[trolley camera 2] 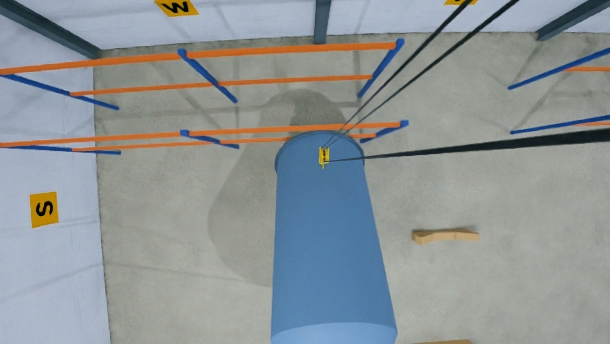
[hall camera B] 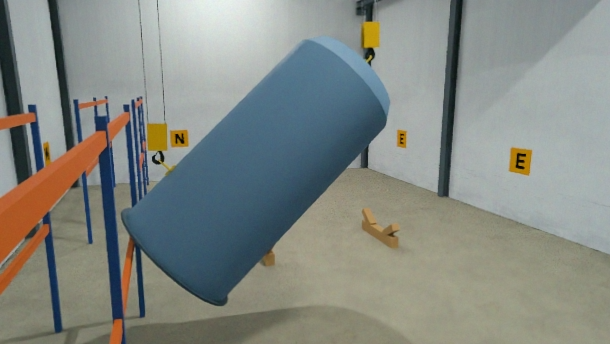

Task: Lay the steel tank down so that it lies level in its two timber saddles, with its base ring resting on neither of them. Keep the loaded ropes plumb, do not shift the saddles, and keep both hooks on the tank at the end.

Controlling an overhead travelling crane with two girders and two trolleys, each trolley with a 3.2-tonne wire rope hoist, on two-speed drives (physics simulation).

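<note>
The blue steel tank (hall camera B: 260,170) (trolley camera 2: 325,240) hangs tilted in the air, its base end low at the rack side and its top end high. Its base ring (hall camera B: 216,302) (trolley camera 2: 276,161) is at the low end. My gripper is the two hooks: the upper hook (hall camera B: 369,54) holds a yellow sling at the top end, and the lower hook (hall camera B: 158,158) holds one on the tank's side near the base. A yellow hook block (trolley camera 2: 324,156) shows near the base end. One timber saddle (hall camera B: 382,232) stands on the floor; the other saddle (hall camera B: 269,258) (trolley camera 2: 445,236) is partly hidden by the tank in the hall view.
Blue and orange racking (hall camera B: 105,200) (trolley camera 2: 300,129) stands close beside and beyond the tank's base end. In the trolley view the tank appears to the left of the saddles, and part of a timber piece (trolley camera 2: 445,342) shows at the bottom edge. Grey columns (hall camera B: 450,100) line the walls.
</note>
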